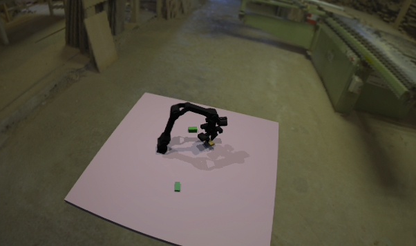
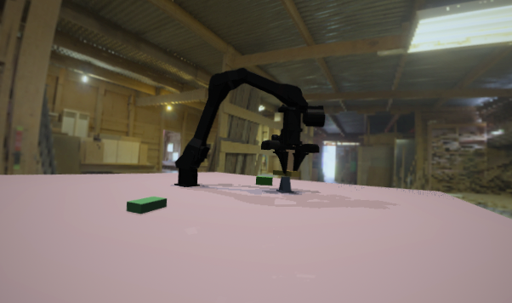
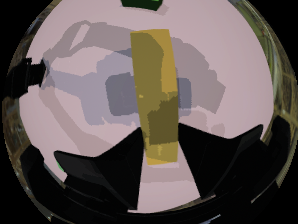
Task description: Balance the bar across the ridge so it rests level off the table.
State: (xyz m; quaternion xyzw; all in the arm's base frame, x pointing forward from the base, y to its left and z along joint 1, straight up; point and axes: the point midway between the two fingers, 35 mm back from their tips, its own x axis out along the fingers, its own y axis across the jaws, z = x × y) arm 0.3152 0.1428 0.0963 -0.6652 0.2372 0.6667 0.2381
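My gripper tip is 20 mm to the right of the yellow bar and 20 mm past it. From my gripper tip the other things lie so: green block (420 mm to the right, 100 mm behind, 50 mm below).
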